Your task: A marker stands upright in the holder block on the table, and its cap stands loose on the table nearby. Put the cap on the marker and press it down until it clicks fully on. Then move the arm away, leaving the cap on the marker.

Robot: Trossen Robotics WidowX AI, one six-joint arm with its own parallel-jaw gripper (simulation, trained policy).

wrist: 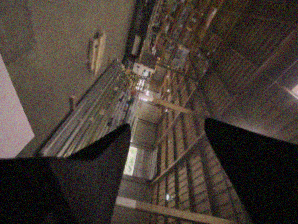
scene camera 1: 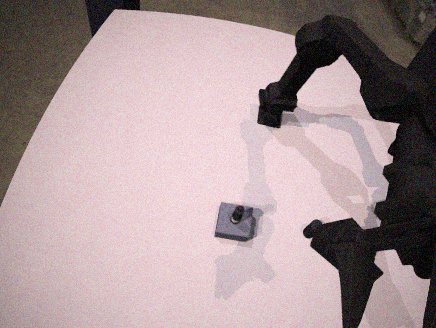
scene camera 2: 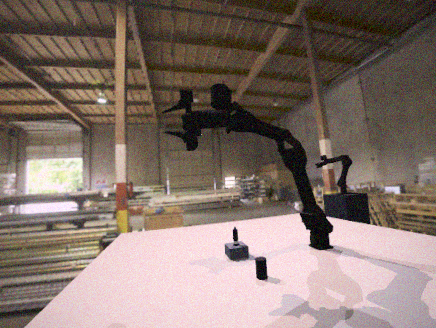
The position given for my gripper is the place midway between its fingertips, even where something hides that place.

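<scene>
My gripper point(scene camera 2: 163, 122), visible. Gripper also in the wrist view point(wrist: 166, 126).
</scene>
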